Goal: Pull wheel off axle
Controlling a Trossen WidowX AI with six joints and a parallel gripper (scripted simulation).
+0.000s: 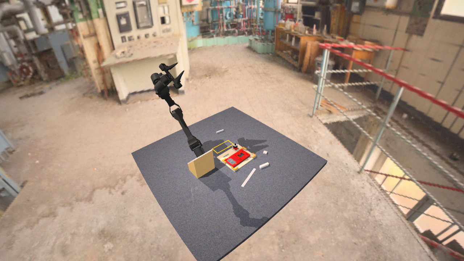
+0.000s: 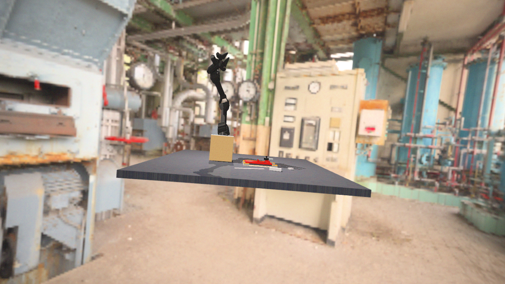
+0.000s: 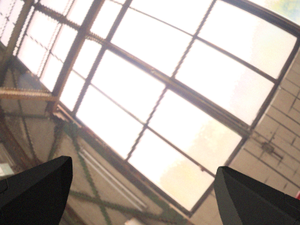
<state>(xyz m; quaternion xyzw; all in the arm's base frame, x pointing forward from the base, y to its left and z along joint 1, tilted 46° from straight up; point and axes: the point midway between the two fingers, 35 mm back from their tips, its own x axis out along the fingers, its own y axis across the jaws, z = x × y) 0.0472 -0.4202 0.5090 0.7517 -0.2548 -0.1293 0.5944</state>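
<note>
The black wheel is 38 cm ahead of my gripper tip, 1 cm to the left of it and 80 cm below it. Also, from my gripper tip: white strip 27 cm ahead, 32 cm to the right, 84 cm below.
</note>
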